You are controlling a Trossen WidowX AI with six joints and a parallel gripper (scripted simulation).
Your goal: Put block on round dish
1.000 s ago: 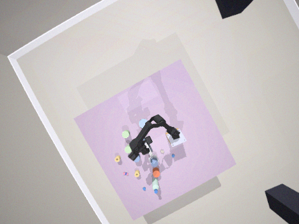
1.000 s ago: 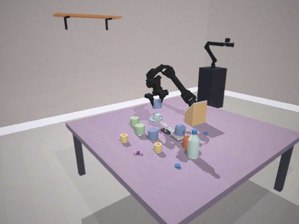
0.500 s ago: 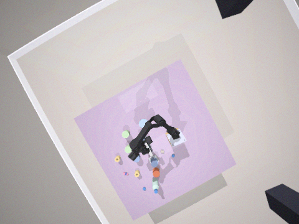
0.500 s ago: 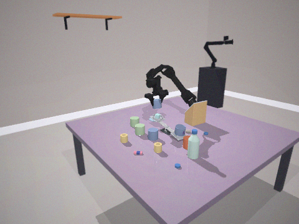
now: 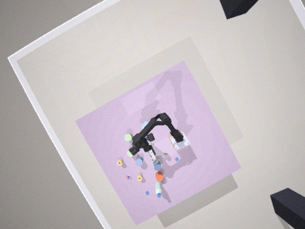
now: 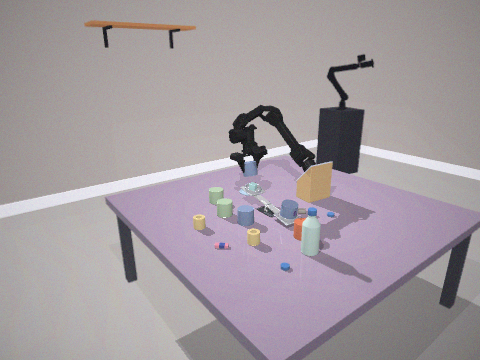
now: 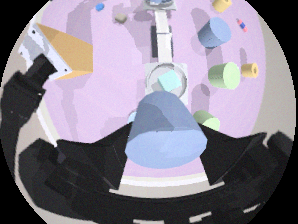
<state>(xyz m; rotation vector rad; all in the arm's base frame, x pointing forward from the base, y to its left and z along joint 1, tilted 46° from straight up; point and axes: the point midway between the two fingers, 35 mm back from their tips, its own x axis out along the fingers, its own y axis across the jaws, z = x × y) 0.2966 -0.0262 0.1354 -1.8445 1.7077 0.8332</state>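
The teal block lies 6 cm below my gripper tip, 5 cm to the left of it and 1 cm ahead of it. The rest, counted from my gripper tip: pale round dish (15 cm below, 9 cm to the right, 4 cm behind); orange cylinder (42 cm to the left, 11 cm below, 1 cm ahead).
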